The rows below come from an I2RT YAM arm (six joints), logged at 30 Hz.
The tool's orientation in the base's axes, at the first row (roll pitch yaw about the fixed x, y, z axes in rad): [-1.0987, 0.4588, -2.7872]
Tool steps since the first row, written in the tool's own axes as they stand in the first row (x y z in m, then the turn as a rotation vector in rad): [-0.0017, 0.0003, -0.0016, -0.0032, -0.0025, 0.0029]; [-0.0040, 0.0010, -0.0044, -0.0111, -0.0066, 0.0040]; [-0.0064, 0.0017, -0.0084, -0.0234, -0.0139, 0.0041]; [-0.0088, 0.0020, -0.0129, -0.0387, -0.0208, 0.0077]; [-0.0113, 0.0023, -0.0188, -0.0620, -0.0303, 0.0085]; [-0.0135, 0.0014, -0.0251, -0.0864, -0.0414, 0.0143]
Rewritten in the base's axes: [0.0014, 0.0019, -0.0001, 0.0017, -0.0009, 0.0046]; [0.0034, 0.0049, -0.0008, 0.0063, 0.0017, 0.0118]; [0.0053, 0.0091, -0.0019, 0.0128, 0.0076, 0.0231]; [0.0069, 0.0138, -0.0030, 0.0225, 0.0111, 0.0369]; [0.0085, 0.0199, -0.0045, 0.0372, 0.0204, 0.0551]; [0.0091, 0.0265, -0.0054, 0.0525, 0.0259, 0.0772]
